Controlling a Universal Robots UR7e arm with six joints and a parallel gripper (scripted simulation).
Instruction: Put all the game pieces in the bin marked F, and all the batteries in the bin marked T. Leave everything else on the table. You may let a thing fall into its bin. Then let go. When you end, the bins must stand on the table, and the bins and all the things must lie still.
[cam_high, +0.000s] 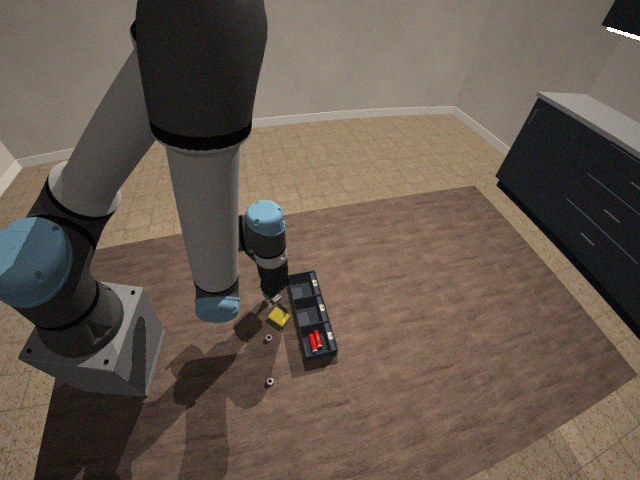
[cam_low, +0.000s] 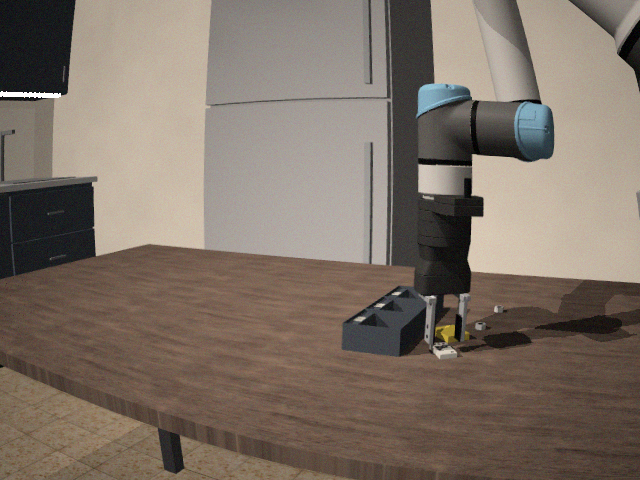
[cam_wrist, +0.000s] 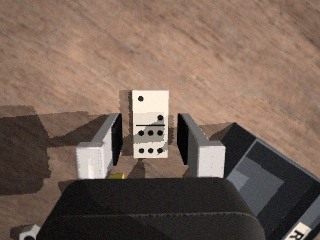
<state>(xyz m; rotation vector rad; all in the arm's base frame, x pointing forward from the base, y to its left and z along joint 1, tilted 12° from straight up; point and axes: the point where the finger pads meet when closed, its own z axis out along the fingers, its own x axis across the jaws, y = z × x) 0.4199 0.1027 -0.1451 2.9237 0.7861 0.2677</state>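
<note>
Right now the white domino is 30 mm below my hand. The rest, counted from my hand: dark three-compartment bin: 100 mm to the right, 90 mm ahead, 20 mm below; battery: 180 mm to the right, 70 mm ahead, 20 mm below; yellow block: 80 mm to the right, 30 mm below.
</note>
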